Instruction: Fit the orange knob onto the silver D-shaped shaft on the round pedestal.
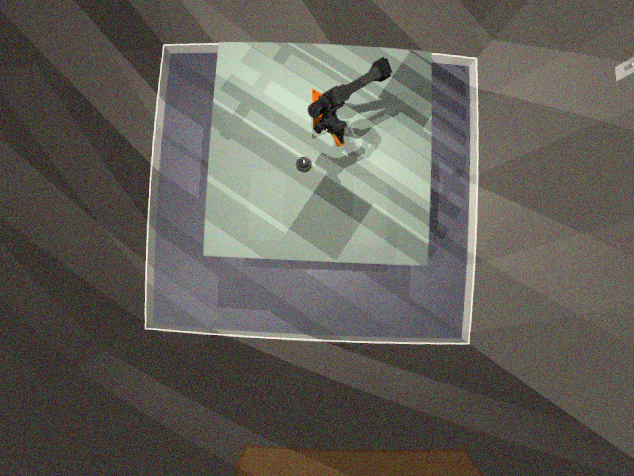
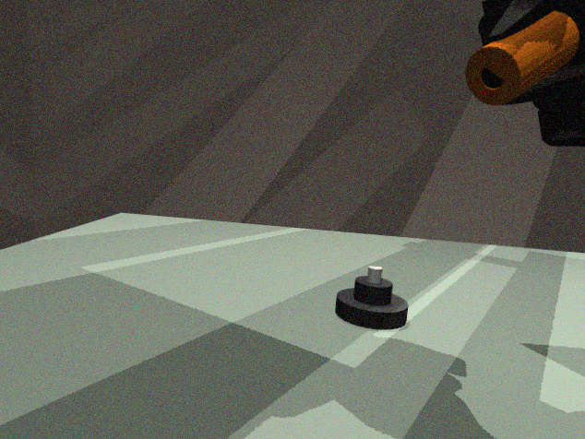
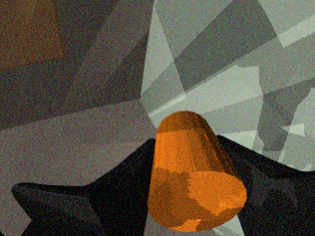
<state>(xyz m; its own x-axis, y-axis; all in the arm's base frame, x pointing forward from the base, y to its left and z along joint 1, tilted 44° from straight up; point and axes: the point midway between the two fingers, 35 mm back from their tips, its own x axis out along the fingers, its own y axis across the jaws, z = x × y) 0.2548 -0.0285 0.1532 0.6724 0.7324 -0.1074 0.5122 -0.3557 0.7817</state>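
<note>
Right now the orange knob is 3 cm behind my gripper tip, 2 cm to the right of it and 2 cm above it. The rest, counted from my gripper tip: round pedestal (4 cm ahead, 18 cm to the right, 22 cm below).
</note>
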